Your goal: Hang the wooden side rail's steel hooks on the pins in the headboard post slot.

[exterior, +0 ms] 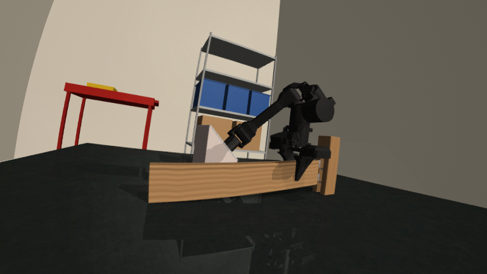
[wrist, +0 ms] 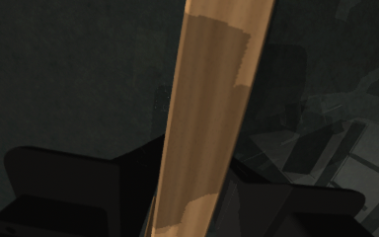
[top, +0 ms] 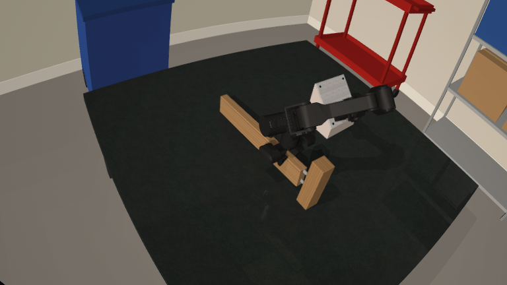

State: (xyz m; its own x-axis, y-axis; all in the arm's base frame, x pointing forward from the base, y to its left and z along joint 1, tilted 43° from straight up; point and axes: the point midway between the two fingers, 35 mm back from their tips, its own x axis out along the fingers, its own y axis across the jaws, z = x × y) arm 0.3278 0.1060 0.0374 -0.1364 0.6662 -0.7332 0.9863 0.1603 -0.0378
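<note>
My gripper tip is 1 cm past the upright headboard post, 14 cm to the right of it and 4 cm below it.
</note>
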